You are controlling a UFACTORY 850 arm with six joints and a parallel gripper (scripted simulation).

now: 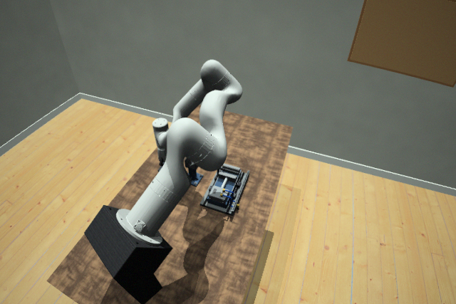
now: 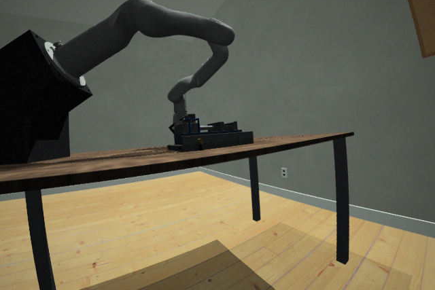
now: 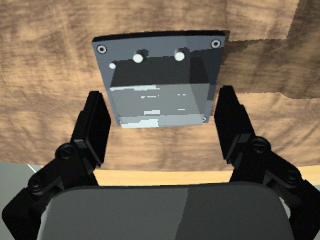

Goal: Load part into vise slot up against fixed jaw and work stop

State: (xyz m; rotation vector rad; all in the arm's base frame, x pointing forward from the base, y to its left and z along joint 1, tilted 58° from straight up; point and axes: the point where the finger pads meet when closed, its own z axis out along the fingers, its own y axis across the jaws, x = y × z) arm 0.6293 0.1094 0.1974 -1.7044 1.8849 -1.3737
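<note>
My hand is 3 cm above the part. The rest, counted from my hand: work stop 12 cm behind, 32 cm to the right, 4 cm above; then vise 21 cm behind, 33 cm to the right, 1 cm below; then V-block post 10 cm behind, 15 cm to the right, 1 cm above.
</note>
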